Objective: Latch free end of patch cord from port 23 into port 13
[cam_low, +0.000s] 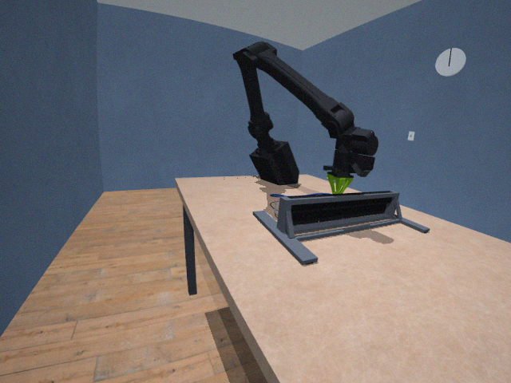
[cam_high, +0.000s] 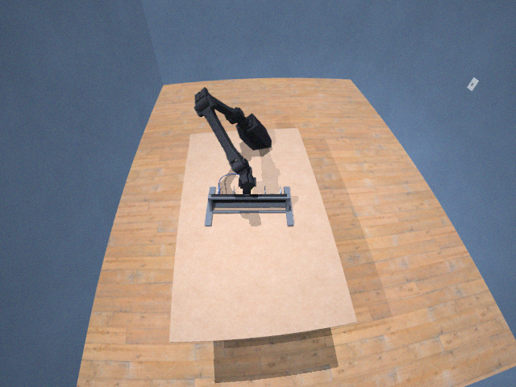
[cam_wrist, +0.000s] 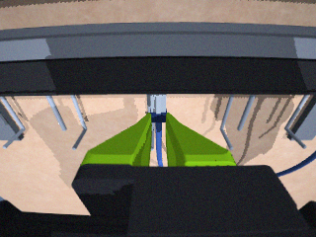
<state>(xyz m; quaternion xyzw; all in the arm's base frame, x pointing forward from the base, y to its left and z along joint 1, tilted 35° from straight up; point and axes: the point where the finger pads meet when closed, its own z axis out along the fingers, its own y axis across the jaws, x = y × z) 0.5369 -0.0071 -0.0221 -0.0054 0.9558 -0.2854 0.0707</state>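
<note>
The plug lies 2 cm ahead of my hand.
</note>
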